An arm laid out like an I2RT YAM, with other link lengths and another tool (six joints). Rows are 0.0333 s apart.
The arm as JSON. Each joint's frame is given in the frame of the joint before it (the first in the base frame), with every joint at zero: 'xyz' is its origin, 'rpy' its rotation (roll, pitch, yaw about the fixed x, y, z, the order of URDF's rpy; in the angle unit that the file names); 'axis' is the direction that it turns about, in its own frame. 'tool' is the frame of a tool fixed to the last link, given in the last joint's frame.
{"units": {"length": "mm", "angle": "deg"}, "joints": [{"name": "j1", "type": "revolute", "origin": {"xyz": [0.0, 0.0, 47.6], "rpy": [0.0, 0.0, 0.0]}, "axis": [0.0, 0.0, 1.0]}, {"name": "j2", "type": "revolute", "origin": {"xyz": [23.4, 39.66, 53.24], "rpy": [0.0, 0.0, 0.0]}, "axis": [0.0, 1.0, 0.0]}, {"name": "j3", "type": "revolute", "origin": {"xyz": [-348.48, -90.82, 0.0], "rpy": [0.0, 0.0, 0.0]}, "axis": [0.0, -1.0, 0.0]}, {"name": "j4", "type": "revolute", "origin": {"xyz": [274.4, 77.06, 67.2], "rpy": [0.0, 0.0, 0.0]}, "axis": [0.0, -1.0, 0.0]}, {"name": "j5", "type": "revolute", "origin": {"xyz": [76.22, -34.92, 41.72], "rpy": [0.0, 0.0, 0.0]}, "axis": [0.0, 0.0, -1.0]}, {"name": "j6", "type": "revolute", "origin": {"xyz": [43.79, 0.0, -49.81], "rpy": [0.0, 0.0, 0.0]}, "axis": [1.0, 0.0, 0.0]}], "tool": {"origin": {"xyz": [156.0, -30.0, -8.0], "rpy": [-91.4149, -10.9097, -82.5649]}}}
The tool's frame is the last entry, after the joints.
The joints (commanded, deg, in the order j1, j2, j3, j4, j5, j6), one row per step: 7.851 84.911 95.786 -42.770 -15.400 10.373; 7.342 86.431 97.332 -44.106 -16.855 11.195; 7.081 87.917 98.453 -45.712 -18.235 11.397; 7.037 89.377 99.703 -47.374 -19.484 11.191; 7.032 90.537 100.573 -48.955 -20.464 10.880; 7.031 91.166 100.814 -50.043 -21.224 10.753; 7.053 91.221 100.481 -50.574 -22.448 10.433; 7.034 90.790 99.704 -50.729 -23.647 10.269; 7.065 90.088 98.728 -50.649 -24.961 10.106; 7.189 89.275 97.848 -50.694 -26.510 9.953; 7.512 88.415 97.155 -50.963 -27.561 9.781; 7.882 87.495 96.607 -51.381 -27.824 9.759; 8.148 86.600 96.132 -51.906 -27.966 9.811; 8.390 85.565 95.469 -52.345 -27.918 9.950; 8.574 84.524 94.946 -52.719 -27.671 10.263; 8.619 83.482 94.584 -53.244 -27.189 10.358; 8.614 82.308 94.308 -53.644 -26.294 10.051; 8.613 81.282 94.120 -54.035 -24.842 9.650; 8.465 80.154 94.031 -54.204 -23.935 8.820
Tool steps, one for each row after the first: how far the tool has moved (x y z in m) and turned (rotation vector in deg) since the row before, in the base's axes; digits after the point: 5 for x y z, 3 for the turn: 0.00448 0.00164 -0.00416 1.232 1.716 0.293; 0.00285 0.00304 -0.00822 0.672 2.133 0.772; 0.00236 0.00422 -0.00699 0.352 1.863 1.080; 0.00072 0.00338 -0.00736 0.154 1.797 0.947; -0.00104 0.00246 -0.00645 0.216 1.468 0.660; -0.00321 0.00394 -0.00407 0.474 0.865 1.142; -0.00485 0.00331 -0.00240 0.624 0.517 0.978; -0.00587 0.00397 -0.00093 0.746 0.220 1.108; -0.00720 0.00532 0.00046 0.923 0.161 1.366; -0.00775 0.00511 0.00119 0.584 0.099 1.205; -0.00750 0.00282 0.00156 0.156 0.057 0.578; -0.00732 0.00155 0.00139 0.110 0.146 0.340; -0.00768 0.00063 0.00096 0.039 0.139 0.124; -0.00697 -0.00039 0.00196 0.037 0.008 -0.185; -0.00657 -0.00225 0.00248 -0.242 -0.149 -0.369; -0.00587 -0.00401 0.00414 -0.697 -0.749 -0.488; -0.00437 -0.00568 0.00338 -1.125 -0.798 -0.850; -0.00437 -0.00500 0.00603 -0.972 -1.372 -0.341
